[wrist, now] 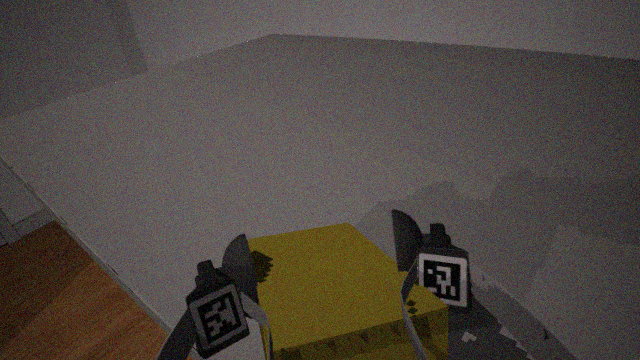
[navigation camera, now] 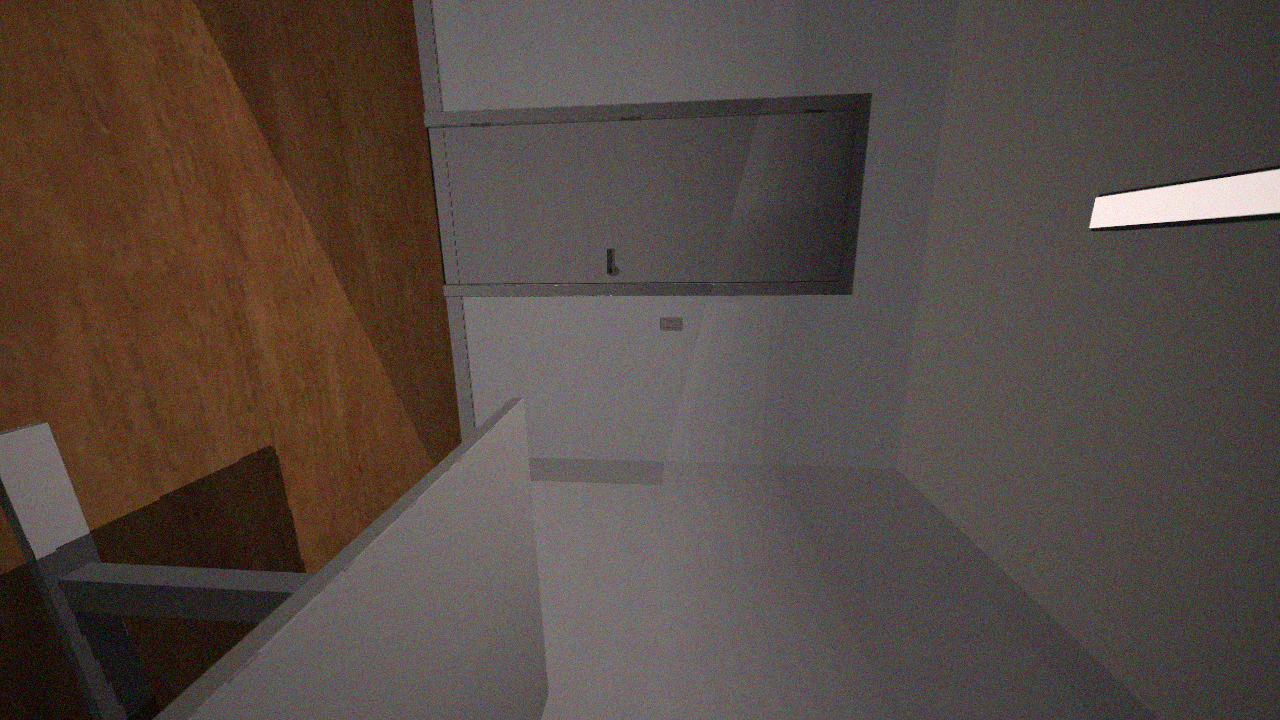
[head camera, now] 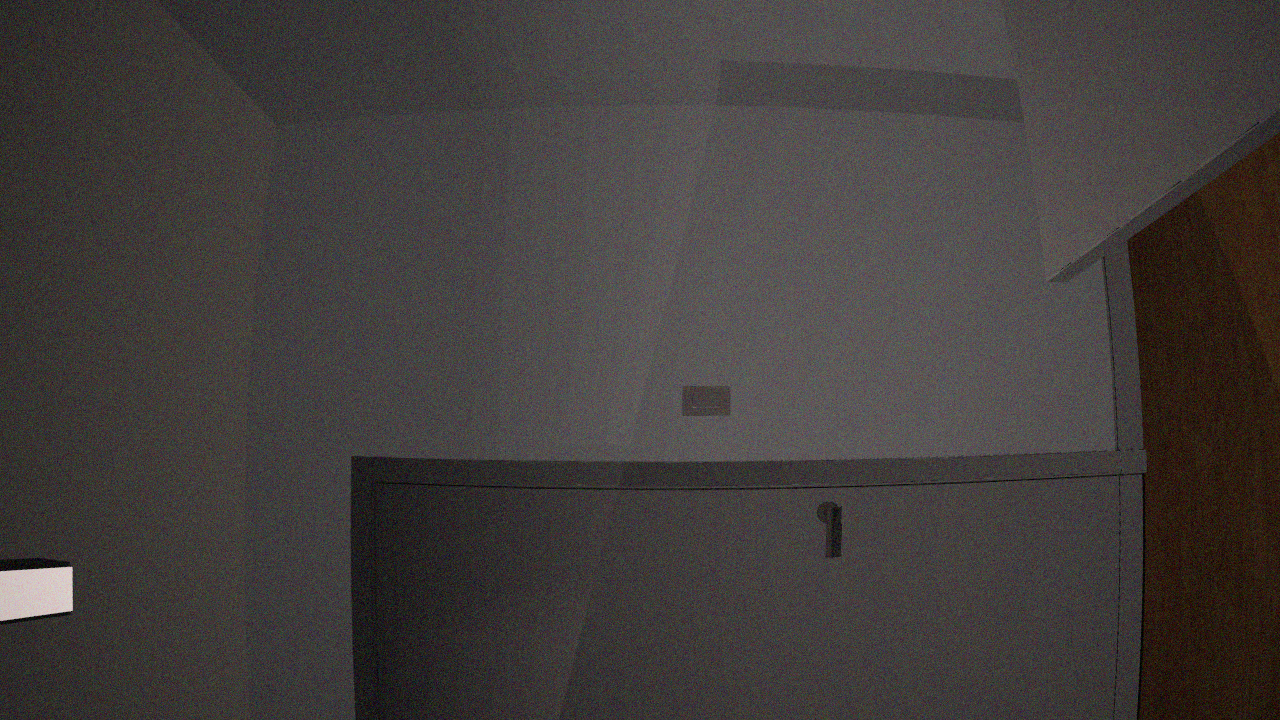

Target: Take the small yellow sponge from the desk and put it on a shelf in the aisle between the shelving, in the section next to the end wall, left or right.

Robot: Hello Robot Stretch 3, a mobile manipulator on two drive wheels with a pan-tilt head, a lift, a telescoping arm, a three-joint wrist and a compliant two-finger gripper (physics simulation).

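Frame: origin at the robot's base, x right, y down, z ahead, level; metres.
Seen in the pictures: gripper, between the fingertips: (wrist: 321, 250).
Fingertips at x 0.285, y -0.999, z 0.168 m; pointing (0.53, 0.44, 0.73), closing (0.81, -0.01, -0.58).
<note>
A point is followed by its place in that frame.
The yellow sponge (wrist: 325, 295) {x 0.256, y -1.021, z 0.132 m} is a block between the two dark fingertips in the wrist view, at the bottom centre. My gripper (wrist: 321, 250) {x 0.285, y -0.999, z 0.168 m} is shut on the sponge, with a fingertip at each side of it. Both are over the pale grey desk top (wrist: 280, 150) {x 0.392, y -0.950, z 0.357 m}, near its edge above the wooden floor. The desk top (head camera: 1154, 98) {x 0.215, y -0.950, z 0.633 m} (navigation camera: 447, 608) {x 0.334, y -0.950, z 0.573 m} also shows at the upper right of the head view and the bottom of the navigation view. The gripper and sponge do not show in those two views. The shelving does not show in any view.
A grey door (head camera: 716, 591) {x -0.499, y -1.194, z 2.251 m} (navigation camera: 626, 197) {x -0.663, y -0.994, z 2.229 m} with a handle (head camera: 833, 532) {x -0.361, y -0.907, z 2.271 m} (navigation camera: 611, 261) {x -0.351, y -0.918, z 2.222 m} is set in the wall, a small switch plate (head camera: 706, 401) {x -0.040, y -1.219, z 2.326 m} (navigation camera: 671, 324) {x -0.037, y -1.219, z 2.328 m} beside it. The wooden floor (head camera: 1199, 402) {x -0.051, y 0.000, z 2.008 m} (navigation camera: 268, 295) {x -0.130, y 0.000, z 1.283 m} runs along the wall. A desk leg (navigation camera: 40, 488) stands at the navigation view's lower left.
</note>
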